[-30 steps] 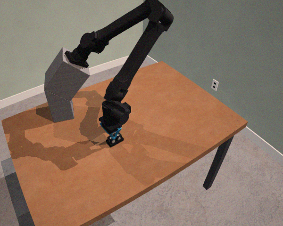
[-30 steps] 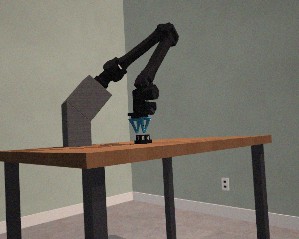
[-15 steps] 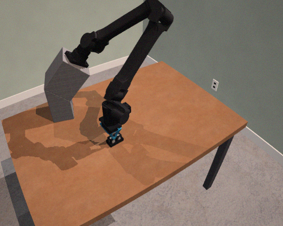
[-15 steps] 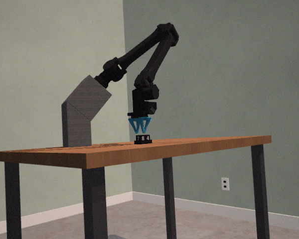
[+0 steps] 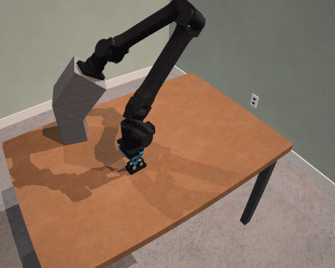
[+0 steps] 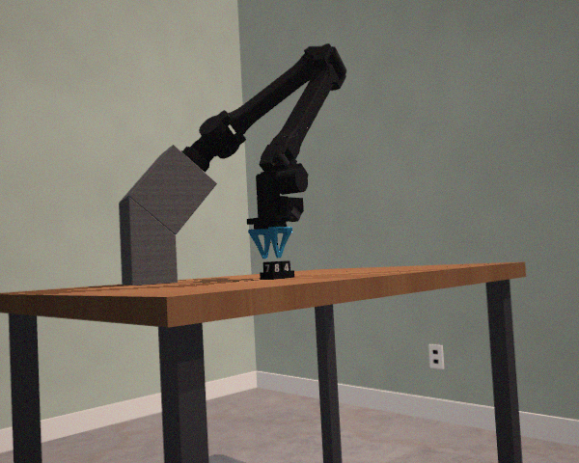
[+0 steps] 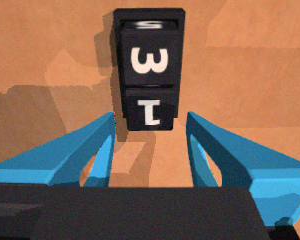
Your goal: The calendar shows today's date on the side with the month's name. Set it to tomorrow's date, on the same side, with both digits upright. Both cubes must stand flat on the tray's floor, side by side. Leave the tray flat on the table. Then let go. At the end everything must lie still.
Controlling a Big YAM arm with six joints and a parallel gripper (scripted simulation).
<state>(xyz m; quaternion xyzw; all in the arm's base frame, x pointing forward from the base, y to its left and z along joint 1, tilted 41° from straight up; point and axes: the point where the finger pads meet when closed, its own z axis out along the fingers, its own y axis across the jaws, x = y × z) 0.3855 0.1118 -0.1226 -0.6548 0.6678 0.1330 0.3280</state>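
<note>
My gripper is now 5 cm above the black tray and 2 cm to the right of it.
</note>
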